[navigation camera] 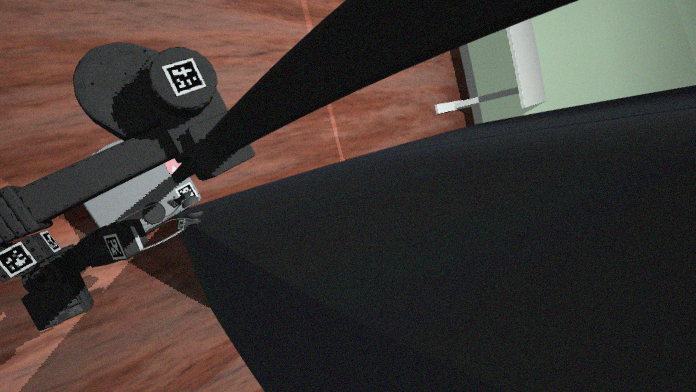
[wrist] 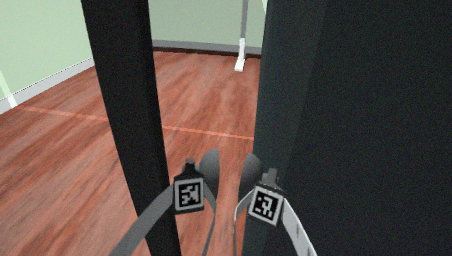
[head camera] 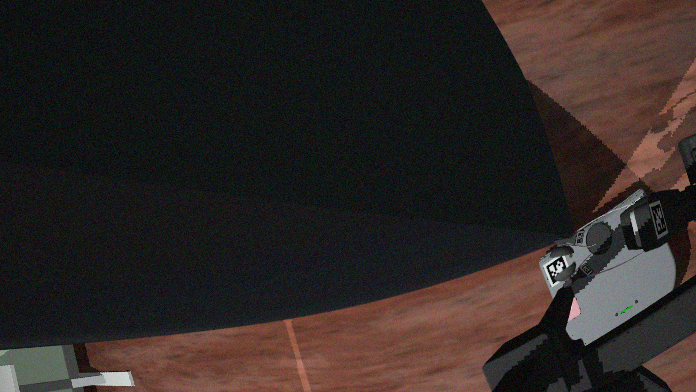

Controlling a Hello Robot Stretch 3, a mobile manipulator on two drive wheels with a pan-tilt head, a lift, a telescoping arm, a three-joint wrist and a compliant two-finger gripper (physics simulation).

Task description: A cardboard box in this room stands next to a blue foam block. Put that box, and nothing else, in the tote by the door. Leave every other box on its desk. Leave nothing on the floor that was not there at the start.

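Seen in the pictures: gripper, between the fingertips: (navigation camera: 199, 204) (head camera: 553, 267); robot's base, origin of its link: (navigation camera: 153, 210) (head camera: 598, 240).
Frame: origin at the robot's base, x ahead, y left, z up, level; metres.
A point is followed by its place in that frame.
Note:
My gripper (head camera: 566, 256) {x 0.017, y 0.096, z 0.599 m} (navigation camera: 192, 210) {x 0.017, y 0.096, z 0.599 m} (wrist: 231, 168) {x 0.017, y 0.096, z 0.599 m} is partly open, with a narrow gap between its fingertips and nothing held. In the wrist view the right finger is close beside or against a tall dark panel, and floor shows through the gap. The cardboard box, the blue foam block and the tote do not show in these views.
The tall dark panel (head camera: 300, 150) {x 0.055, y 0.059, z 1.222 m} (navigation camera: 450, 250) {x 0.066, y 0.141, z 1.153 m} (wrist: 375, 125) fills much of each view, close to the gripper. A black post (wrist: 125, 100) stands left of the fingers. A white desk foot (head camera: 102, 378) {x 0.351, y 2.414, z 0.041 m} (navigation camera: 452, 106) {x 0.341, y 2.373, z 0.026 m} (wrist: 240, 65) stands by the green wall (navigation camera: 615, 55) {x 0.333, y 2.872, z 1.266 m} (wrist: 200, 22).

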